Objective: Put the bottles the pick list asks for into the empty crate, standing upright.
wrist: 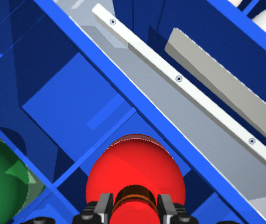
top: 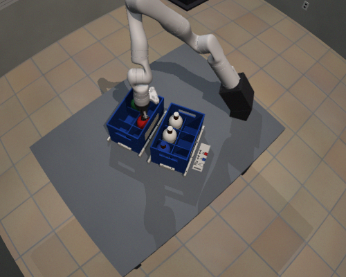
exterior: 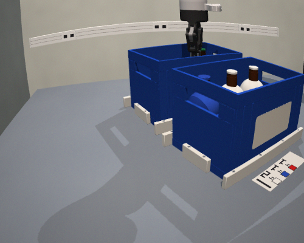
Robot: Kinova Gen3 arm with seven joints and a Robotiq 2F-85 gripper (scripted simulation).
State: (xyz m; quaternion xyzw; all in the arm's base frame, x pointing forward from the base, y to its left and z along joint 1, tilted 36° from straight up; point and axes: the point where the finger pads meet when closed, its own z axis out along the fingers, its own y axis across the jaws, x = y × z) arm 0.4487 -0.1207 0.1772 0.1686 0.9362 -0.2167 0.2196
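Right now my hand is 70 mm above the red-label bottle. The rest, counted from my hand: white bottle: 120 mm behind, 110 mm to the left, 70 mm below; green-label bottle: 50 mm behind, 110 mm to the right, 70 mm below; blue-label bottle: 40 mm ahead, 180 mm to the left, 70 mm below.
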